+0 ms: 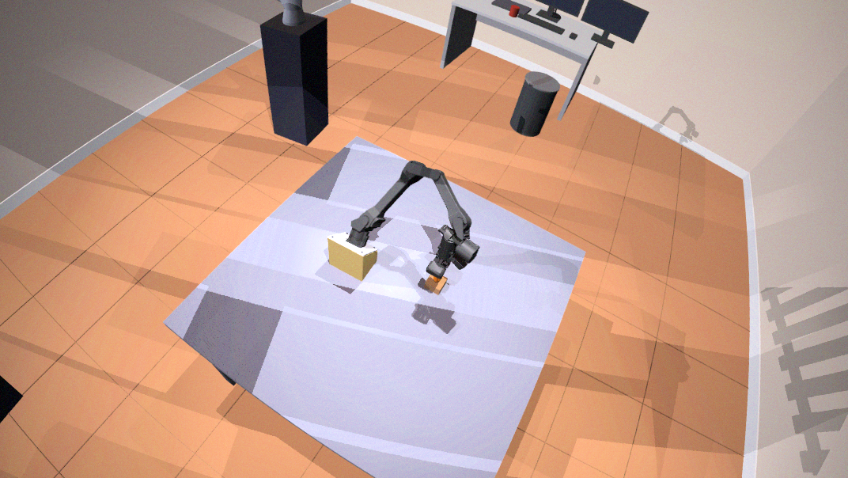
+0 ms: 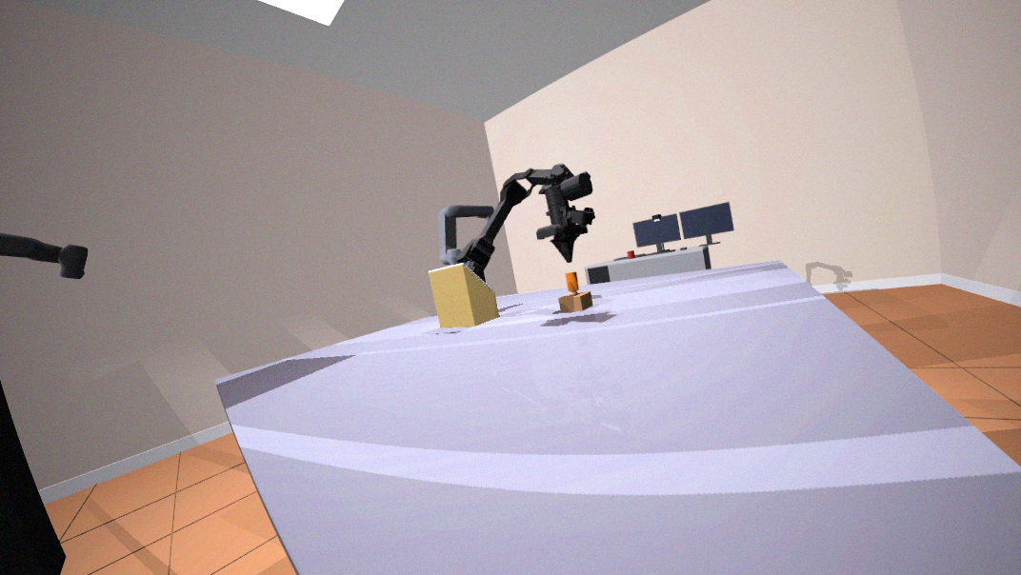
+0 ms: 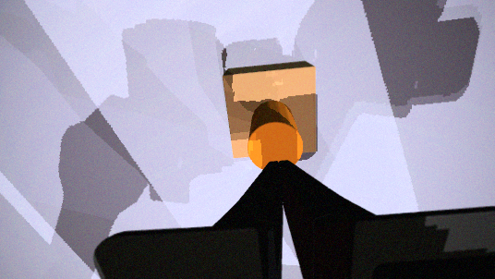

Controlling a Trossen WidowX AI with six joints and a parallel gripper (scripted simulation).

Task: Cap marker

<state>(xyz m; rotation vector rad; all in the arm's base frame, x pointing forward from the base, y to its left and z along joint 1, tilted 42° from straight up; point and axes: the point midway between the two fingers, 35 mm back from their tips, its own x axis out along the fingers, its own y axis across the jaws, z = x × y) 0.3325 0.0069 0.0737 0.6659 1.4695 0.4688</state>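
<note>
My gripper tip is now 50 mm above the orange cap. From my gripper tip the other things lie so: holder block 110 mm below.
</note>
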